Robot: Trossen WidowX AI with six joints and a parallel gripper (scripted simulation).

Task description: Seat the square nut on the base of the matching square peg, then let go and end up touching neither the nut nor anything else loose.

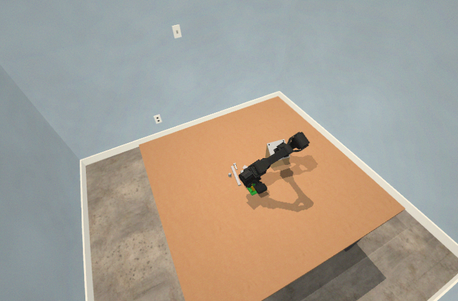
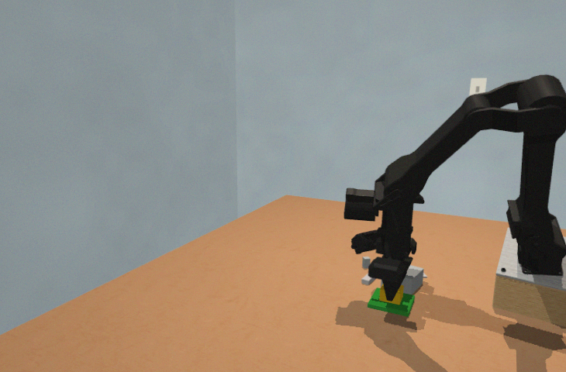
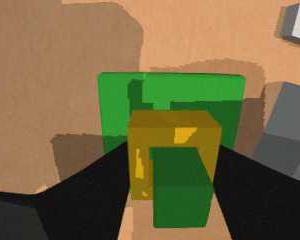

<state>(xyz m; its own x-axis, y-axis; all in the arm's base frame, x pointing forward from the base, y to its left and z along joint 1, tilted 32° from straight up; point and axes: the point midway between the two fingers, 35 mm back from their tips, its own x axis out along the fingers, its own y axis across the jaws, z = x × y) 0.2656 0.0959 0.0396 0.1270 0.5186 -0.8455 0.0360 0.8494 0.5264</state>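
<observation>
The grey block lies 1 cm behind my hand, 10 cm to the right of it and 3 cm below it. The rest, counted from my hand: small grey cube 9 cm ahead, 16 cm to the right, 4 cm below; then grey bar 5 cm ahead, 15 cm to the right, 5 cm below.
</observation>
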